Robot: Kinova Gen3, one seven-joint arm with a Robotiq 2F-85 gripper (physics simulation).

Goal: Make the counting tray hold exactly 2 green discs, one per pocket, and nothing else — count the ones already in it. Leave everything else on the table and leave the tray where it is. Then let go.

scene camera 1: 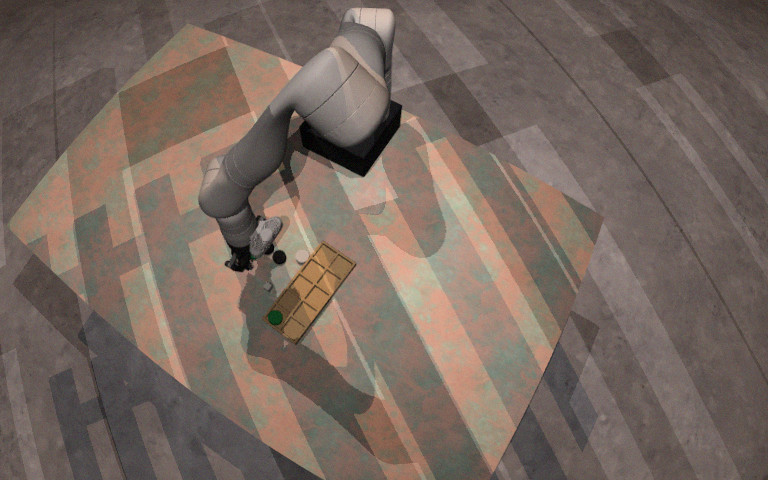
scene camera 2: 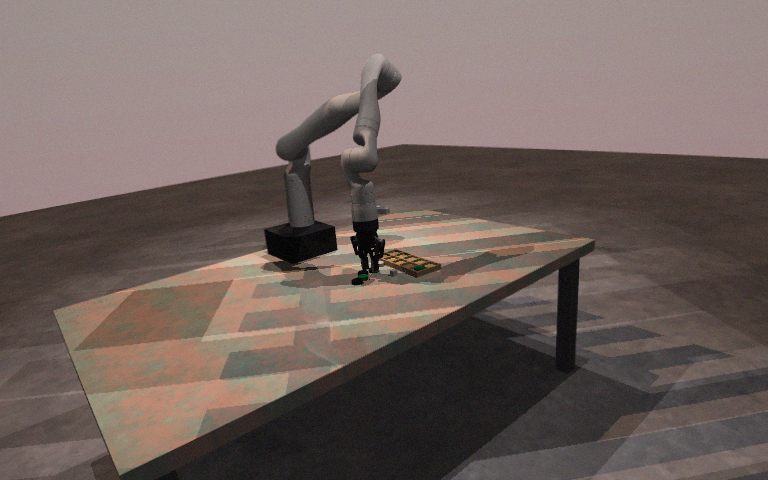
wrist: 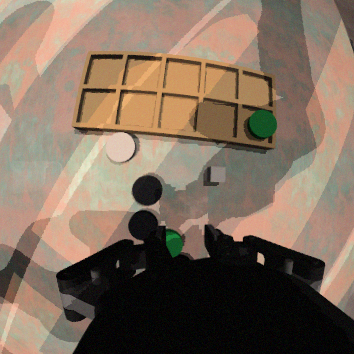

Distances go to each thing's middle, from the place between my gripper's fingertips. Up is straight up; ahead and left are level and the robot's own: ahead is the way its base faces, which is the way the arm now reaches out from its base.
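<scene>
My hand is 20 mm above the white disc (wrist: 120, 146), 70 mm past it and 90 mm to the right of it. The wooden counting tray (scene camera 1: 310, 290) is 20 mm below my hand and 150 mm to the left of my hand.
</scene>
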